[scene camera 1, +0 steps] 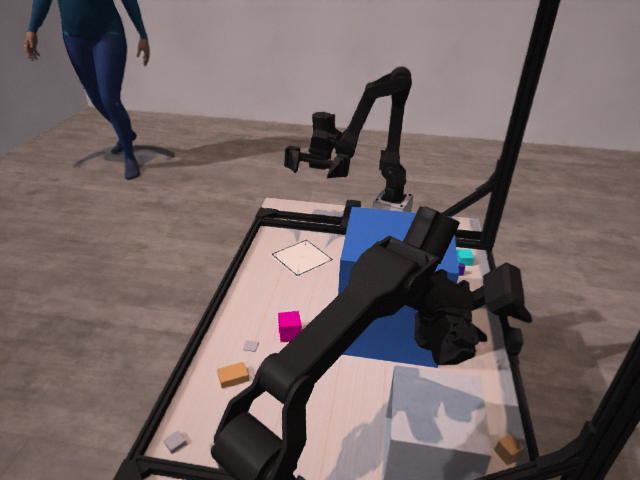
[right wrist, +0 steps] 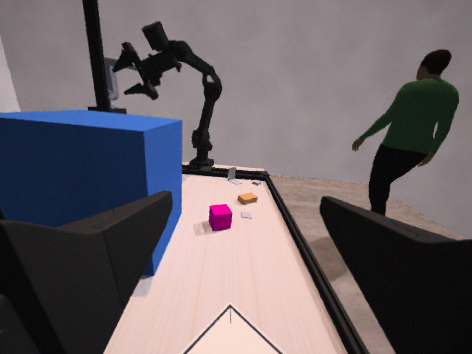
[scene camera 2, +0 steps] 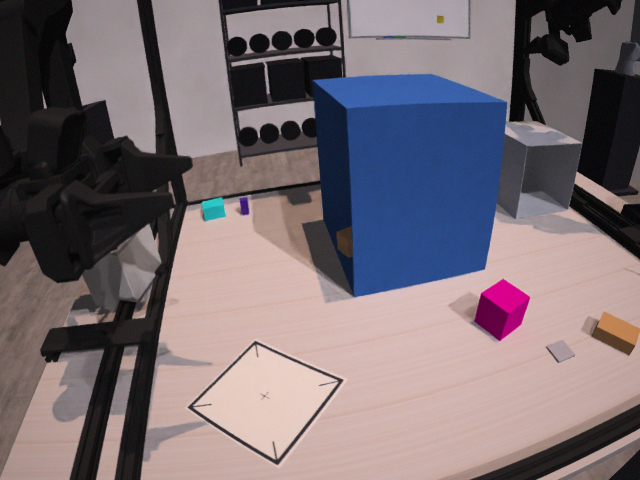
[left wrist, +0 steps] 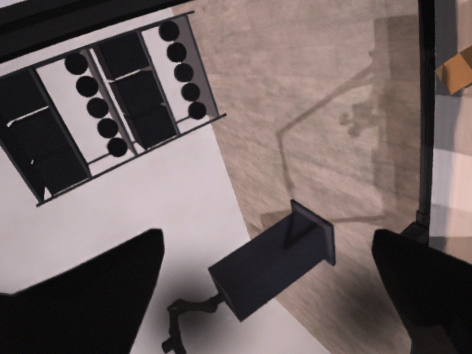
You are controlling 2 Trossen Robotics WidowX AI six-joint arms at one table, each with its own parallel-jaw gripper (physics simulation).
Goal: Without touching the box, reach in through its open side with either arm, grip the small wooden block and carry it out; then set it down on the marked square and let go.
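Observation:
The tall blue box (scene camera 1: 379,227) (scene camera 2: 423,191) (right wrist: 75,165) stands on the table. Its open side faces left in scene camera 2, where part of the brown wooden block (scene camera 2: 344,241) shows inside, low near the front edge. The marked square (scene camera 1: 318,249) (scene camera 2: 298,361) (right wrist: 208,329) lies flat on the table, apart from the box, with nothing on it. My right gripper (scene camera 1: 311,170) (scene camera 2: 179,181) (right wrist: 247,200) is open and empty, raised above the table's end near the square. My left gripper (scene camera 1: 505,328) (left wrist: 268,240) is open and empty, held high, away from the block.
A magenta cube (scene camera 1: 289,326) (scene camera 2: 501,310) (right wrist: 220,217) and an orange block (scene camera 1: 232,374) (scene camera 2: 616,333) lie beside the blue box. A grey open box (scene camera 1: 436,413) (scene camera 2: 547,134) stands behind it in scene camera 2. Cyan (scene camera 2: 213,209) and purple (scene camera 2: 244,206) blocks lie near the far edge.

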